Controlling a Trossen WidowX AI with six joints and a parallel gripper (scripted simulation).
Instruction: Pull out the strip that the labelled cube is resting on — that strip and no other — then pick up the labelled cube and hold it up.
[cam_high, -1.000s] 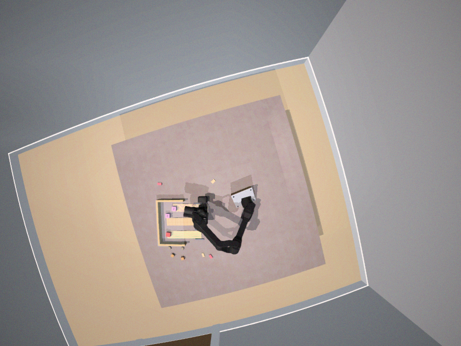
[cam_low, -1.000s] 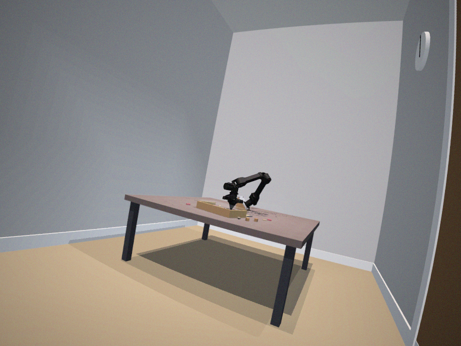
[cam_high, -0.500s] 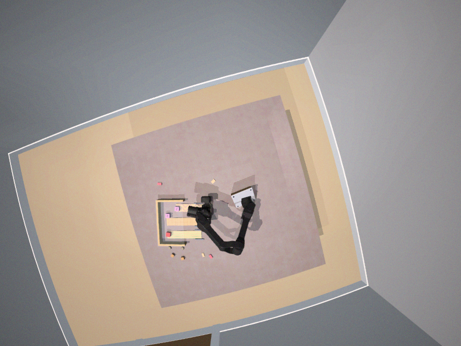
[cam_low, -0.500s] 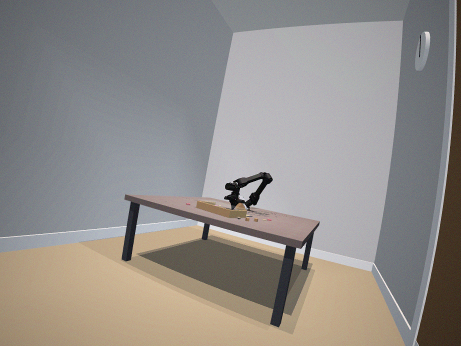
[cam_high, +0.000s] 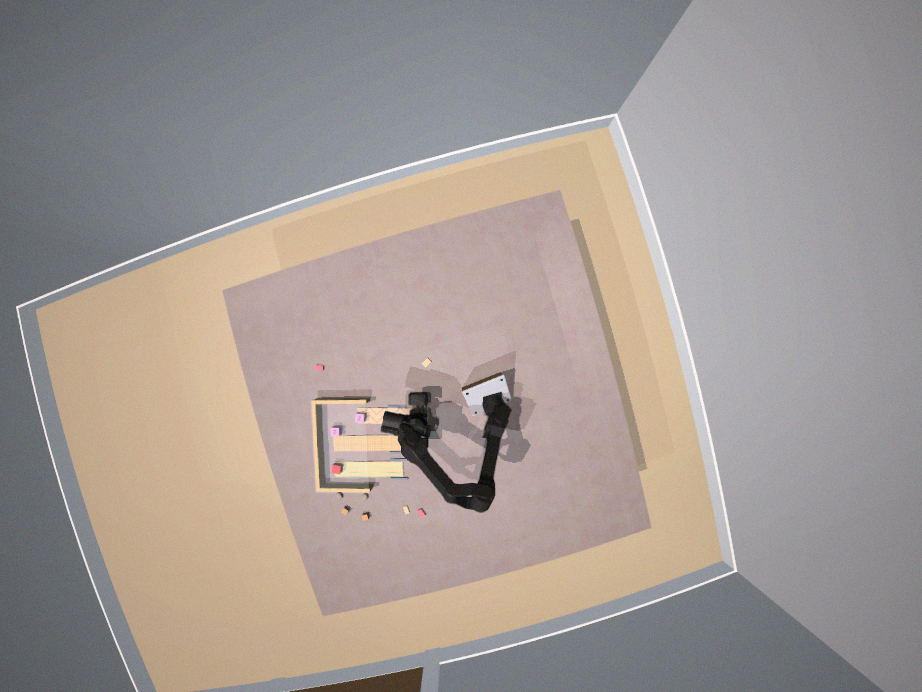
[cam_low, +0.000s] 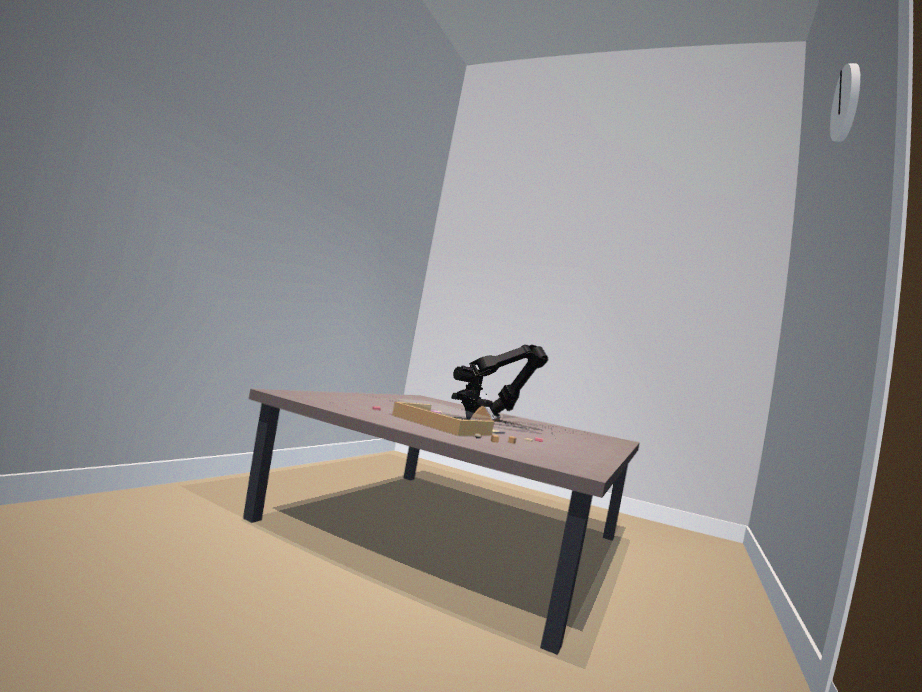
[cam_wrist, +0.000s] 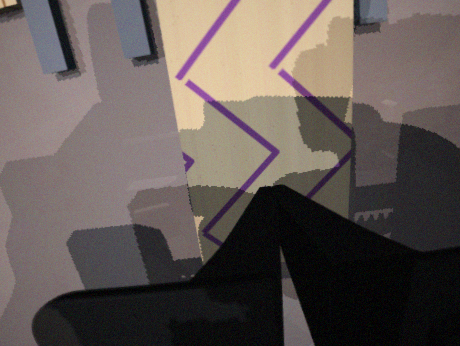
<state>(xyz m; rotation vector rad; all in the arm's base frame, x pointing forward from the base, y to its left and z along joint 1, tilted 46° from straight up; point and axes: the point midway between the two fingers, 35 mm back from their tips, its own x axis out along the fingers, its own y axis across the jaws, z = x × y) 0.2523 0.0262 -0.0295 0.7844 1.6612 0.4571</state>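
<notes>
Now: gripper tip 90 mm short of the zigzag strip and 30 mm to the left of it.
</notes>
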